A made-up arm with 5 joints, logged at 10 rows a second.
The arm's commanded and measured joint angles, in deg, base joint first. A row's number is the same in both.
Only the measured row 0 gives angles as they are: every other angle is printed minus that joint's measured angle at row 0.
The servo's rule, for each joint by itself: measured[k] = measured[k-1] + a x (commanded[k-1-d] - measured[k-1]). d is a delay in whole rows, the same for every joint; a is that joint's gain. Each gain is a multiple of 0.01, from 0.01 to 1. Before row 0 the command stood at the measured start. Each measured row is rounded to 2 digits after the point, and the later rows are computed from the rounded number. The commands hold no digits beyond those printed.
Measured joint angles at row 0:
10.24, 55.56, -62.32, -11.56, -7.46
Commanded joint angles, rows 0 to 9:
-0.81, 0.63, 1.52, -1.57, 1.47
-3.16, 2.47, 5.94, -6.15, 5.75
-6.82, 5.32, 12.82, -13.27, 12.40
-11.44, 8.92, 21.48, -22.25, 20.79
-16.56, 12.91, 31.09, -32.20, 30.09
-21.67, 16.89, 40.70, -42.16, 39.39
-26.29, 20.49, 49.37, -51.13, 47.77
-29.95, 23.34, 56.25, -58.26, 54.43
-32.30, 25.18, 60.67, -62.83, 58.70
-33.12, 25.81, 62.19, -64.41, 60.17
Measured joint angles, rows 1 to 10:
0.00, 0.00, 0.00, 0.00, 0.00
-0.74, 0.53, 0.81, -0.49, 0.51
-2.94, 2.16, 3.53, -2.24, 2.34
-6.47, 4.81, 8.45, -5.66, 5.86
-10.99, 8.26, 15.36, -10.80, 11.09
-16.06, 12.17, 23.70, -17.43, 17.74
-21.17, 16.13, 32.71, -25.10, 25.32
-25.83, 19.79, 41.54, -33.17, 33.18
-29.58, 22.77, 49.34, -40.95, 40.62
-32.06, 24.79, 55.34, -47.73, 46.95
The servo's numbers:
d 1
a 0.91 0.84 0.53 0.31 0.35

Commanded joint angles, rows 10 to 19:
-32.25, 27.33, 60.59, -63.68, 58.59
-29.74, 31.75, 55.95, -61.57, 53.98
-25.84, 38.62, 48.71, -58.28, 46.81
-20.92, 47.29, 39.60, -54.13, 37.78
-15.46, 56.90, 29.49, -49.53, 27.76
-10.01, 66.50, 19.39, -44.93, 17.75
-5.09, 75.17, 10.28, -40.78, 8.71
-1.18, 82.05, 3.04, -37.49, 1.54
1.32, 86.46, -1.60, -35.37, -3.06
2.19, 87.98, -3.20, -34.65, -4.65
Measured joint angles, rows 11 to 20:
-33.02, 25.65, 58.97, -52.90, 51.58
-32.32, 27.06, 59.83, -56.24, 54.03
-29.97, 31.00, 57.77, -57.89, 54.01
-26.21, 37.40, 52.97, -58.01, 51.49
-21.40, 45.71, 45.88, -56.81, 46.69
-15.99, 55.11, 37.19, -54.55, 40.06
-10.55, 64.68, 27.76, -51.57, 32.25
-5.58, 73.49, 18.50, -48.23, 24.01
-1.58, 80.68, 10.31, -44.90, 16.15
1.06, 85.54, 4.00, -41.95, 9.43

